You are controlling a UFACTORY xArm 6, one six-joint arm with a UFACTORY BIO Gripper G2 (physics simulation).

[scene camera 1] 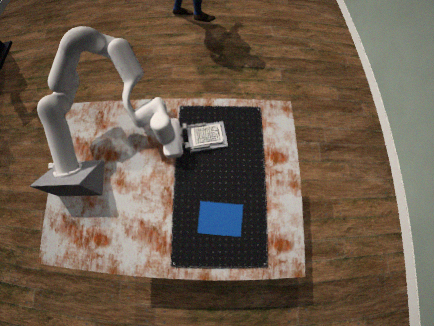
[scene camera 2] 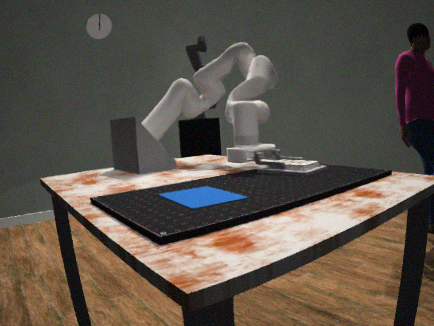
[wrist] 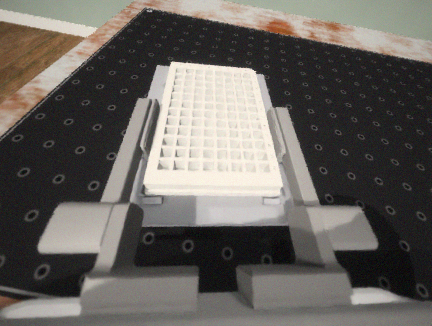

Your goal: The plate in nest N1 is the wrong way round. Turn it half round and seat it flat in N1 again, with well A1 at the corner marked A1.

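The white well plate [scene camera 1: 209, 134] [scene camera 2: 301, 163] [wrist: 215, 165] lies in the pale grey nest [scene camera 1: 224, 145] [scene camera 2: 310, 170] [wrist: 240, 212], looking flat, long sides running away from the wrist. The gripper [scene camera 1: 206, 135] [scene camera 2: 286, 161] [wrist: 214, 131] is low over the nest, with one finger pad against each long side of the plate, and looks shut on it. In the wrist view the plate's far right corner looks slightly cut. Small marks along its right edge are too small to read. The A1 corner mark and the nest's label cannot be made out; the fingers cover parts of the nest's sides.
The nest stands on a black perforated board [scene camera 1: 215, 177] [scene camera 2: 150, 220] [wrist: 350, 100]. A flat blue rectangle [scene camera 1: 220, 219] [scene camera 2: 202, 197] lies on the same board, apart from the nest. The arm's grey wedge base stands on the rust-stained white table [scene camera 1: 117, 240] [scene camera 2: 225, 245]. A person stands beyond the table.
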